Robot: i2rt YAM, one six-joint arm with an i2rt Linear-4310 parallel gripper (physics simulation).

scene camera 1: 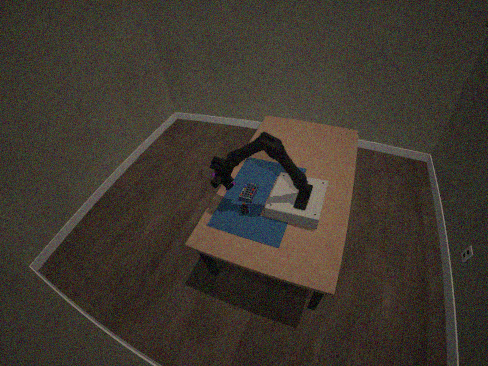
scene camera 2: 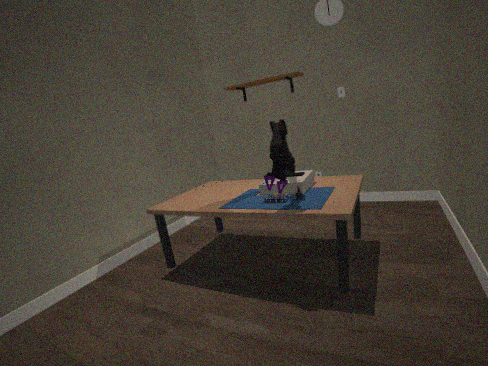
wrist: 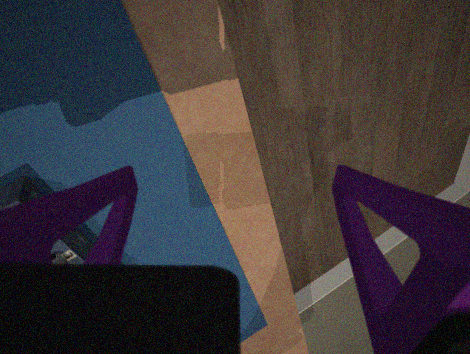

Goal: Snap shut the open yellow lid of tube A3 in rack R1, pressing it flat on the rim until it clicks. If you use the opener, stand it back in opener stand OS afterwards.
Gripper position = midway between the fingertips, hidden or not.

Observation:
The gripper (wrist: 234, 176) is open and holds nothing. Also in view: a blue mat (scene camera 1: 228, 217).
The blue mat shows as well in scene camera 2 (scene camera 2: 314, 198) and in the wrist view (wrist: 87, 103).

